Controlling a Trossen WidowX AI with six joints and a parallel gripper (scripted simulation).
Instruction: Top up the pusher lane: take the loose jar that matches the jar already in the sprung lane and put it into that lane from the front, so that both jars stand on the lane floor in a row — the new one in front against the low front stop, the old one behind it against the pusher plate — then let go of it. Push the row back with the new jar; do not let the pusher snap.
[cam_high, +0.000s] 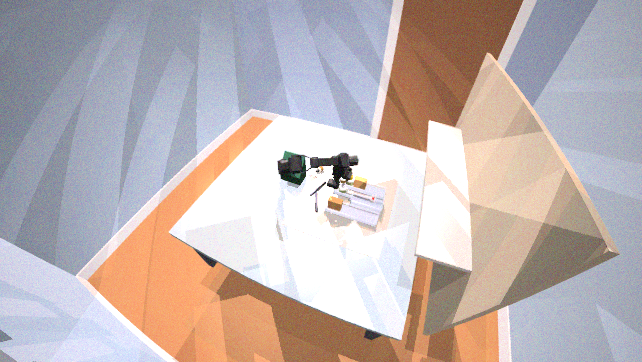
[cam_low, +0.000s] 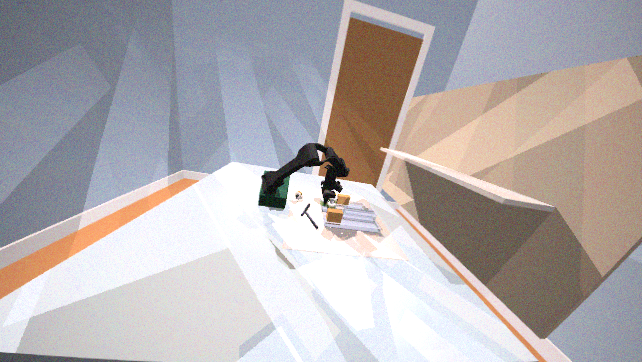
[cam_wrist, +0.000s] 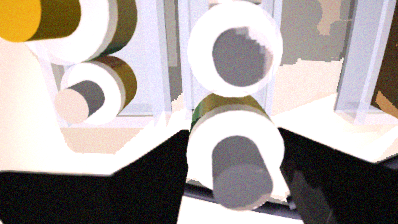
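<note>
Now: the grey-lidded jar 30 mm ahead of my gripper tip, 80 mm to the left of it and 10 mm below it. From my gripper tip the other things lie so: lane rack: 170 mm ahead, 30 mm to the right, 30 mm below.
</note>
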